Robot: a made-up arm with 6 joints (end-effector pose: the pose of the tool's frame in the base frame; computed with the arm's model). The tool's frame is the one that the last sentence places.
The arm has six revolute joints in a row. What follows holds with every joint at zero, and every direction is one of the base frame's.
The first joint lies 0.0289 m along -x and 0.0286 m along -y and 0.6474 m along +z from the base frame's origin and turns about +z.
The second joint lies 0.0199 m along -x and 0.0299 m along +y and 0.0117 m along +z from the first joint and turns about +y.
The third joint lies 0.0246 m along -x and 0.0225 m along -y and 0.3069 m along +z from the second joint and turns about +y.
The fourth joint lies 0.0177 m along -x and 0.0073 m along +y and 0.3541 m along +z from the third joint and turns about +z.
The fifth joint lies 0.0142 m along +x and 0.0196 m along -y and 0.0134 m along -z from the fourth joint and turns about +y.
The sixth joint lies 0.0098 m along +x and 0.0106 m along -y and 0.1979 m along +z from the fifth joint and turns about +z.
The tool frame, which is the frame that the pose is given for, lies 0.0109 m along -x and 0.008 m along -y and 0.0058 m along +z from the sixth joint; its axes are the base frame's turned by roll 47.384, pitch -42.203 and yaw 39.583 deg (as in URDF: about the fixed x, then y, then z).
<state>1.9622 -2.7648 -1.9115 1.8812 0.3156 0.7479</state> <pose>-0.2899 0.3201 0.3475 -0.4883 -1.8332 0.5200</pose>
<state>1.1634 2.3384 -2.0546 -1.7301 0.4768 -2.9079</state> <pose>0.1889 0.2117 0.9723 -1.2051 -0.8525 -1.8843</pose>
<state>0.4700 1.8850 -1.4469 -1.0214 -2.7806 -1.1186</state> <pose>0.2001 0.1435 0.7514 -0.2426 -2.7710 1.4105</pose>
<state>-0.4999 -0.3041 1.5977 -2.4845 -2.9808 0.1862</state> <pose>-0.0084 0.0263 1.0089 -0.9803 1.3814 1.5339</pose>
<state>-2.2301 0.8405 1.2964 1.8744 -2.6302 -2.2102</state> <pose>-0.2803 -0.2385 0.7699 0.0911 0.5202 0.9583</pose>
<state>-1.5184 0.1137 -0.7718 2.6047 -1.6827 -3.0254</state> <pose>-0.0983 0.0599 1.3297 1.4627 -1.2206 -0.9369</pose>
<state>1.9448 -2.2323 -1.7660 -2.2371 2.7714 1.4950</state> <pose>0.0137 -0.0929 0.4282 1.3595 -0.2521 0.1221</pose>
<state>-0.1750 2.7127 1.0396 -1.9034 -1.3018 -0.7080</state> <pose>-0.0991 0.1842 0.0780 0.0741 1.7418 1.2432</pose>
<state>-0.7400 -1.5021 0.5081 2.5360 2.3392 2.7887</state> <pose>-0.3529 0.4282 0.6533 2.3242 1.6611 -0.8489</pose>
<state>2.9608 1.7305 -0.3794 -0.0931 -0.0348 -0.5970</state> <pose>-0.8271 0.1337 0.7699 -0.6362 1.1417 2.4250</pose>
